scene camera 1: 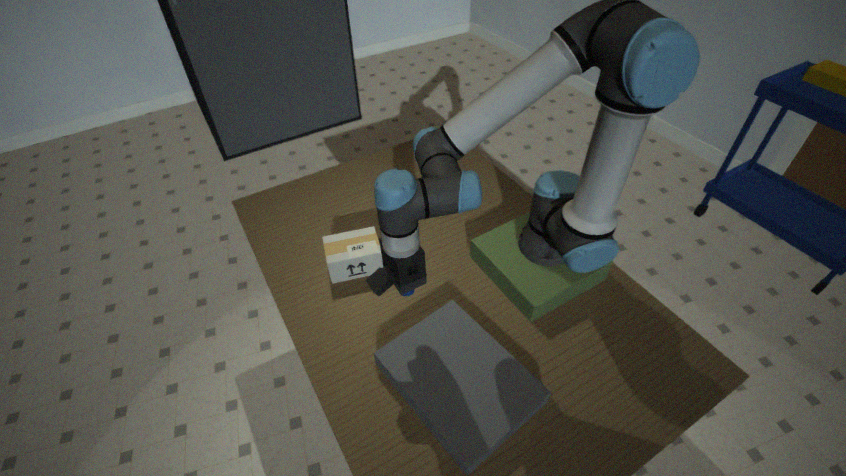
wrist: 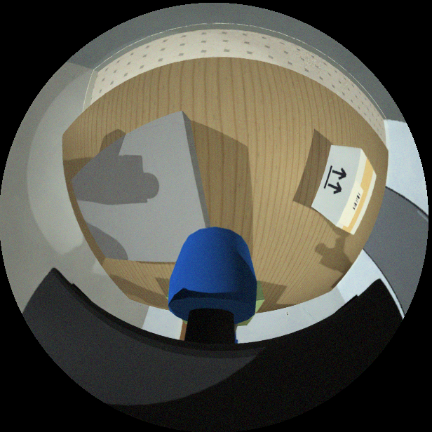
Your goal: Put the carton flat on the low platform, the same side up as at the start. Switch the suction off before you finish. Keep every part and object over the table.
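Seen in the pictures: arm's base, origin of its link: point(scene camera 1: 546, 245).
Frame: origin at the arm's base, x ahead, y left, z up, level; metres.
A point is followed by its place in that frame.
Observation:
The white carton point(scene camera 1: 354, 260) @(x 0.475, y -0.219, z 0.000 m) point(wrist: 341, 185) stands upright on the wooden table, with a yellow tape band and a label on top and two black arrows on its side pointing up. The low grey platform point(scene camera 1: 461, 367) @(x 0.394, y 0.177, z -0.025 m) point(wrist: 165, 220) lies on the table, nearer the camera in the scene view and at the left in the wrist view. My suction gripper point(scene camera 1: 408, 291) @(x 0.431, y 0.001, z 0.085 m) point(wrist: 214, 250) has a blue cup that points down above the table, beside the carton and behind the platform in the scene view. It is open and holds nothing; the cup is apart from the carton.
A green base block point(scene camera 1: 502, 281) @(x 0.160, y 0.020, z -0.034 m) carries the arm at the right of the table point(scene camera 1: 283, 266) @(x 0.642, y -0.370, z -0.073 m). A dark panel point(scene camera 1: 278, 71) stands behind the table. A blue cart point(scene camera 1: 780, 201) with a yellow item stands on the floor at the right.

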